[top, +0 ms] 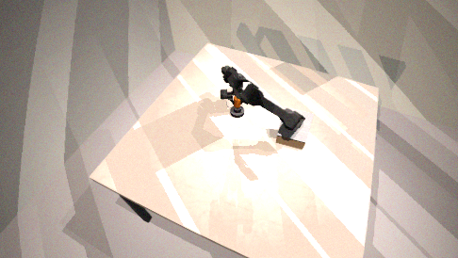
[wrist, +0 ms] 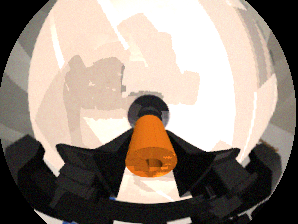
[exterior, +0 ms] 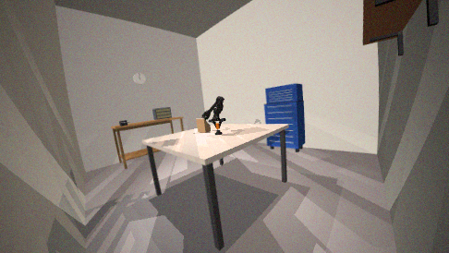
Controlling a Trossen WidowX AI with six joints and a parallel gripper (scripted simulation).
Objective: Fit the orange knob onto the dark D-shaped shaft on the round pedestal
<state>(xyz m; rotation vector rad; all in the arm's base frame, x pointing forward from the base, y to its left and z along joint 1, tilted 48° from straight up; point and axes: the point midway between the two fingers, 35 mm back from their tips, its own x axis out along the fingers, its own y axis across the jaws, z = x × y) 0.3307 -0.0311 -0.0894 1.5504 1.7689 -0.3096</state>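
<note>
Now: gripper tip 20 mm below the orange knob. Also, from my gripper tip: dark round pedestal: 40 mm below.
</note>
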